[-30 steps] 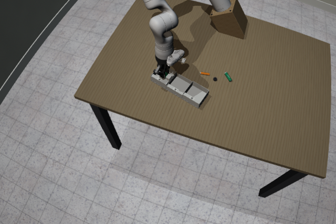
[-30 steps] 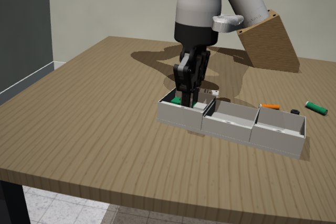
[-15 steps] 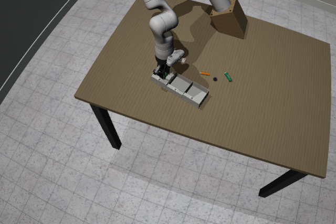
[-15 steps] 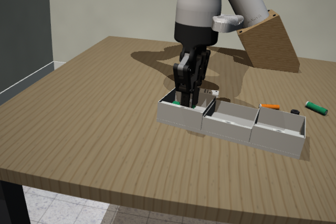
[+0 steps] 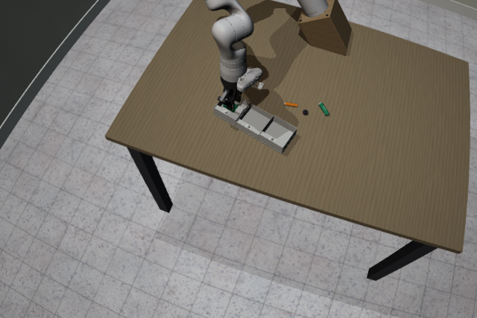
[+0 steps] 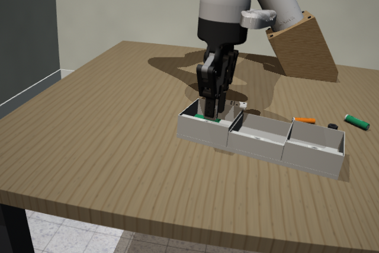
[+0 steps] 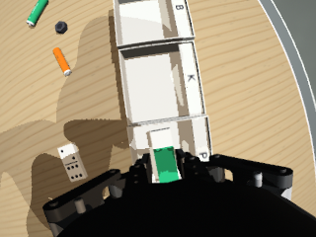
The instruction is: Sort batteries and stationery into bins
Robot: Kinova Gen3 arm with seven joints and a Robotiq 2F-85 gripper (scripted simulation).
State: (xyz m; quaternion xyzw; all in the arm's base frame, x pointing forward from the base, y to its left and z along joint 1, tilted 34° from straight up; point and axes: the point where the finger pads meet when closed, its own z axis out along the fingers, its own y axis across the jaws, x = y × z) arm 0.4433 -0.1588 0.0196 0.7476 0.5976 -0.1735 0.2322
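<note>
Now: the eraser 3 cm below my hand. Also, from my hand: white domino: 12 cm behind, 4 cm below, 3 cm to the left; then three joined grey bins: 8 cm to the left, 3 cm below, 3 cm ahead; then orange battery: 16 cm to the left, 8 cm behind, 4 cm below.
</note>
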